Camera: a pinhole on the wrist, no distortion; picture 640 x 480 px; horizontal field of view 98.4 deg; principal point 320.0 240.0 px. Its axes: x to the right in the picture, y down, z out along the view. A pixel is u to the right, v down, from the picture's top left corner.
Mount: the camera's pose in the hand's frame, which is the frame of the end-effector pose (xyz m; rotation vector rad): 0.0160 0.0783 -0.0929 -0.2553 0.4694 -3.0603
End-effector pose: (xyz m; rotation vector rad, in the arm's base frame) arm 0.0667 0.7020 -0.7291 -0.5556 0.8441 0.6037
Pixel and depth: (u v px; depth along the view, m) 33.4 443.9 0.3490
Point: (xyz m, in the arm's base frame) 0.5144 0.7098 -0.9738
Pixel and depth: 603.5 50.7 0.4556
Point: -0.0151 1.0866 -0.1978
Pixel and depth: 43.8 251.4 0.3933
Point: 0.4397 0.9452 -0.9890
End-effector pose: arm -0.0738 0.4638 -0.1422 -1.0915 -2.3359 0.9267
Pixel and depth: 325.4 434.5 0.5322
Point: -0.5371 0.2152 -0.0331
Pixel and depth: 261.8 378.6 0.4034
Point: -0.4227 0.4032 -0.1163
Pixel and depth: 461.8 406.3 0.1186
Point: -0.0781 0.4292 -0.1286
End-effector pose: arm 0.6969 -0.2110 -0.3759 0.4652 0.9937 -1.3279
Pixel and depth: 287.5 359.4 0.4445
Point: 0.5538 -0.5508 -0.2970
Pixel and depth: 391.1 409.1 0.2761
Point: 0.5808 -0.3455 -0.2617
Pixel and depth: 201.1 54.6 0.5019
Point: 1.0727 -0.6780 -0.4534
